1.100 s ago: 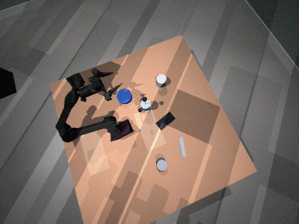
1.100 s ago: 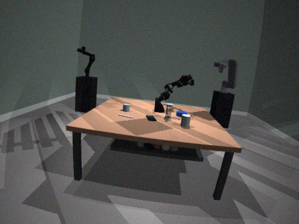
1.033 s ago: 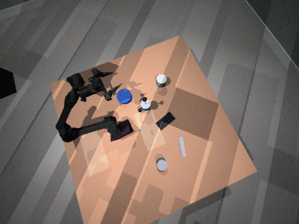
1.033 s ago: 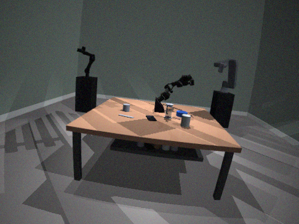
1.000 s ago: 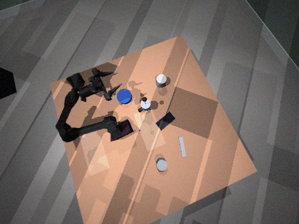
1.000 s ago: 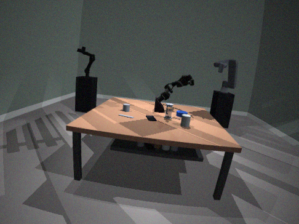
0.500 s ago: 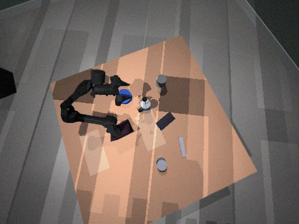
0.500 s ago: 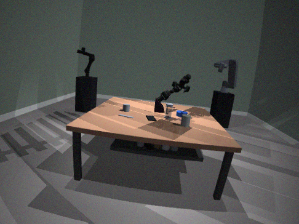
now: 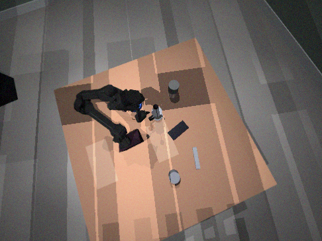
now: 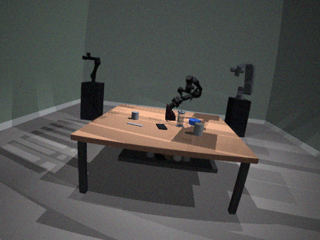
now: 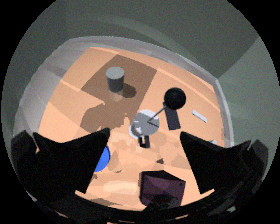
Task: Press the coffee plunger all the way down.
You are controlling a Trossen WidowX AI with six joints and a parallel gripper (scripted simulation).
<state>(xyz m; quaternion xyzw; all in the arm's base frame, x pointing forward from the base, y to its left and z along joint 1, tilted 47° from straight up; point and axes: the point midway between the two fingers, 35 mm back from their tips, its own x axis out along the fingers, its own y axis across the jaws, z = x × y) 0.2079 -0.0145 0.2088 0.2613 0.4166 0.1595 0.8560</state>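
My gripper tip is 12 cm above the coffee press, 3 cm to the left of it and 3 cm short of it. Also, from my gripper tip: pale thin bar: 43 cm to the right, 24 cm below, 17 cm ahead; then blue round box: 22 cm below, 13 cm to the left, 8 cm behind.
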